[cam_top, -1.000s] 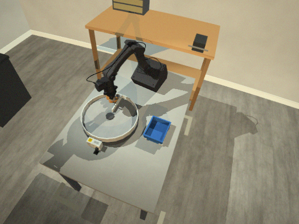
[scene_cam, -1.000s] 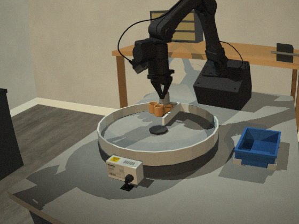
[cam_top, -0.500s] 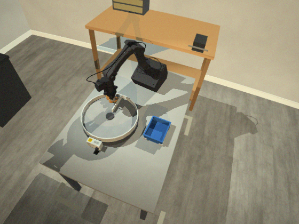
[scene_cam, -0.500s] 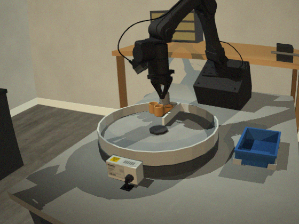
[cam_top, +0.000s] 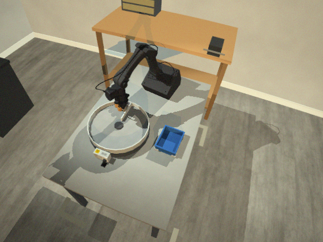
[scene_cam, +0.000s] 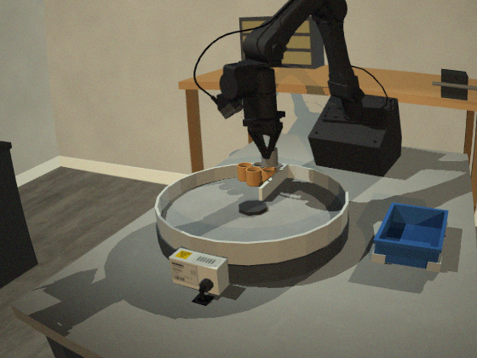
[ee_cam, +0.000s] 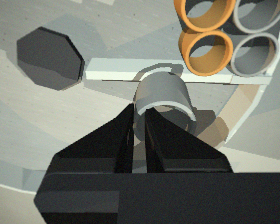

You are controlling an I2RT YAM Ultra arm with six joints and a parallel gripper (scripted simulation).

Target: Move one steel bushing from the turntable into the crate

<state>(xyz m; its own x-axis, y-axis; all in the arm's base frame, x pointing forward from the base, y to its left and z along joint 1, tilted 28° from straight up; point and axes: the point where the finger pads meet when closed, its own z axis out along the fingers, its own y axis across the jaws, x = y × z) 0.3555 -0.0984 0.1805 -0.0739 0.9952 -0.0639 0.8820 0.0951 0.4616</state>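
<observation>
Now: the blue crate 30 mm ahead of my hand, 370 mm to the left of it and 120 mm below it. Also, from my hand: round turntable: 90 mm ahead, 10 mm to the left, 100 mm below.
</observation>
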